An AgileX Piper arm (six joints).
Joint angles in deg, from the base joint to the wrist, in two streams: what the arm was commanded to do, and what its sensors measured. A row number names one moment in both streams.
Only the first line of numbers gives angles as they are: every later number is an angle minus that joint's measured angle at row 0.
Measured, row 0:
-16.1, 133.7, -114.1, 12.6, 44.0, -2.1
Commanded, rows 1 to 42:
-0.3, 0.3, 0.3, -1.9, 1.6, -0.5
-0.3, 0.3, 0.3, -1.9, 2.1, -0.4
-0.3, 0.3, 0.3, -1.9, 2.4, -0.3
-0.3, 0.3, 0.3, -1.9, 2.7, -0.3
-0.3, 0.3, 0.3, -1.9, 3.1, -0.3
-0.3, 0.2, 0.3, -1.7, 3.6, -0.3
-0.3, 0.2, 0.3, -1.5, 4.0, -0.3
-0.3, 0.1, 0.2, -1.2, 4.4, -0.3
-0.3, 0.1, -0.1, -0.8, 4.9, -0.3
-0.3, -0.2, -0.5, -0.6, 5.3, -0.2
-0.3, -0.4, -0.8, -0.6, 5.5, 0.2
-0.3, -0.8, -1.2, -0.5, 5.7, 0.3
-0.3, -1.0, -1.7, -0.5, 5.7, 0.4
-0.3, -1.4, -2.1, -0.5, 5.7, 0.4
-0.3, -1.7, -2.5, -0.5, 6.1, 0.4
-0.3, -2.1, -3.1, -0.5, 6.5, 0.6
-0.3, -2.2, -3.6, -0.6, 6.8, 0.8
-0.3, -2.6, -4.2, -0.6, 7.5, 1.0
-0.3, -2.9, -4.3, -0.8, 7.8, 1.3
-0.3, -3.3, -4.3, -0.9, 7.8, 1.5
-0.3, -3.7, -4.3, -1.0, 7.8, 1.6
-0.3, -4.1, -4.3, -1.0, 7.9, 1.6
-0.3, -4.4, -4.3, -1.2, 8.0, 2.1
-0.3, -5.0, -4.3, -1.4, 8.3, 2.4
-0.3, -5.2, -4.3, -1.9, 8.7, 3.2
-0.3, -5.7, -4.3, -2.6, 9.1, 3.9
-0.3, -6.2, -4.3, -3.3, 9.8, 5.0
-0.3, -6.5, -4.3, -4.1, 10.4, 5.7
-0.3, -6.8, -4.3, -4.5, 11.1, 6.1
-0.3, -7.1, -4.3, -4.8, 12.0, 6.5
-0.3, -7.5, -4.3, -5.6, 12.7, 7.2
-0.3, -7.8, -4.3, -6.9, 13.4, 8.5
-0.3, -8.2, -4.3, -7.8, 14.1, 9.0
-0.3, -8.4, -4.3, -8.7, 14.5, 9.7
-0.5, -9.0, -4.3, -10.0, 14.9, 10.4
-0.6, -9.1, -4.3, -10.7, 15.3, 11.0
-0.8, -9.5, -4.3, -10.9, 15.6, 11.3
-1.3, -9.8, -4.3, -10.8, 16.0, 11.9
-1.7, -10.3, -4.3, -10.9, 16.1, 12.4
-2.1, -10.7, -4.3, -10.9, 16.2, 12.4
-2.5, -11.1, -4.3, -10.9, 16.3, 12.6
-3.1, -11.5, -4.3, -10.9, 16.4, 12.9
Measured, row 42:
-1.3, -9.3, -3.9, -9.7, 15.9, 11.6
